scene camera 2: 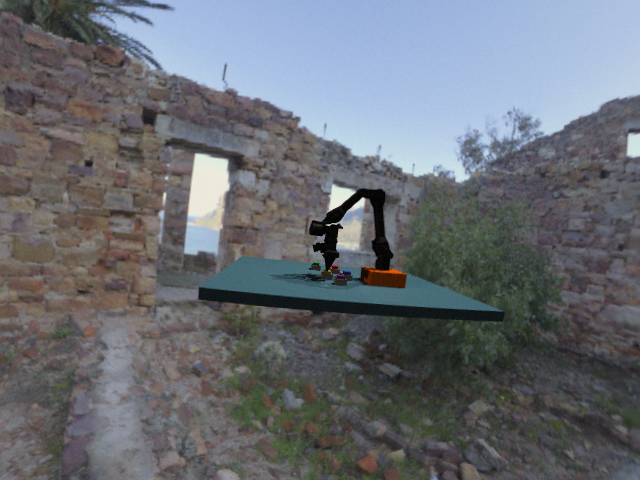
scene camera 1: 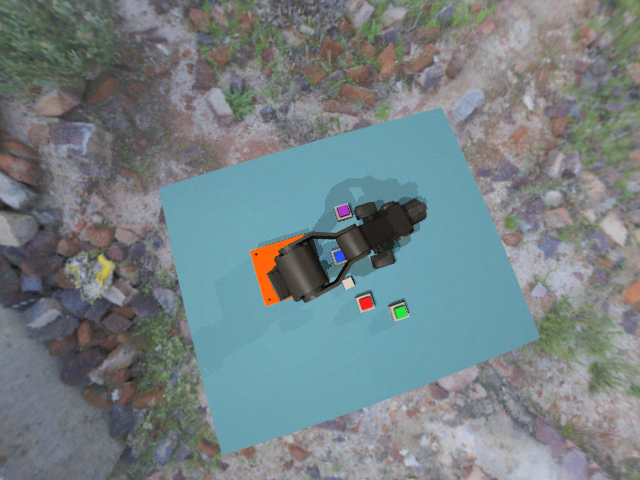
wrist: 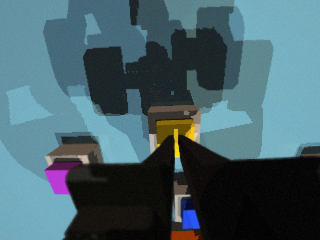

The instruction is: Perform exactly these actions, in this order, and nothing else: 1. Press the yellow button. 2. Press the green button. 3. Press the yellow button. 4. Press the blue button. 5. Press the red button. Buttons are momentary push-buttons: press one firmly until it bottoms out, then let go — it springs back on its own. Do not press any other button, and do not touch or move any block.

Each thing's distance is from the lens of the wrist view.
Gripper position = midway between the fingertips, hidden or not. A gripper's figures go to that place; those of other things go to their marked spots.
my gripper [wrist: 175, 140]: 0.11 m
yellow button [wrist: 186, 127]: 0.10 m
